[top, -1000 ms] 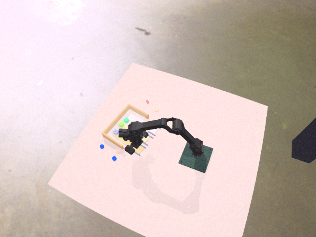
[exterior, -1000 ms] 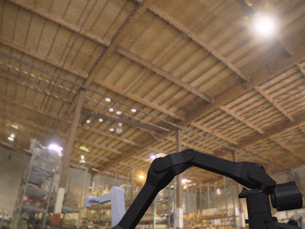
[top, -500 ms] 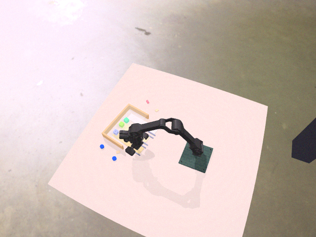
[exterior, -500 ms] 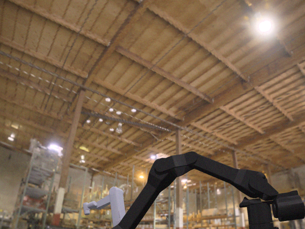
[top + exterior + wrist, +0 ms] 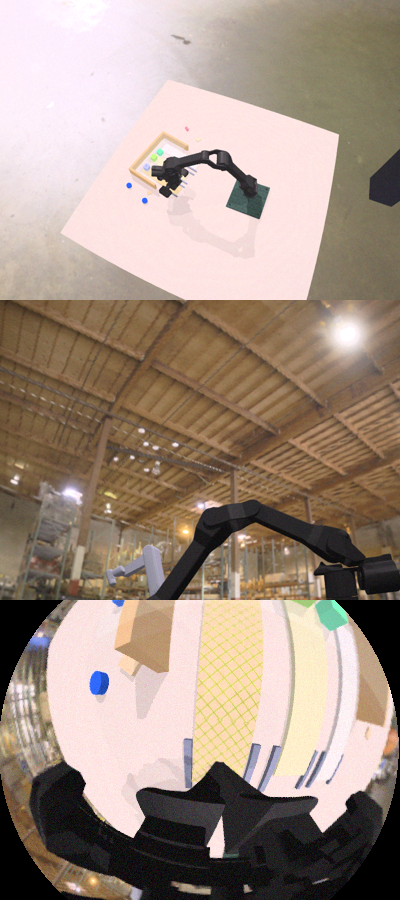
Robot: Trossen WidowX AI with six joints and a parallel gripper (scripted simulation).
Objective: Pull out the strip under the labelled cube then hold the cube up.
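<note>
My gripper tip is 10 cm short of the yellow hatched strip and 2 cm to the left of it. Round my gripper tip: red block (41 cm to the right, 11 cm ahead).
</note>
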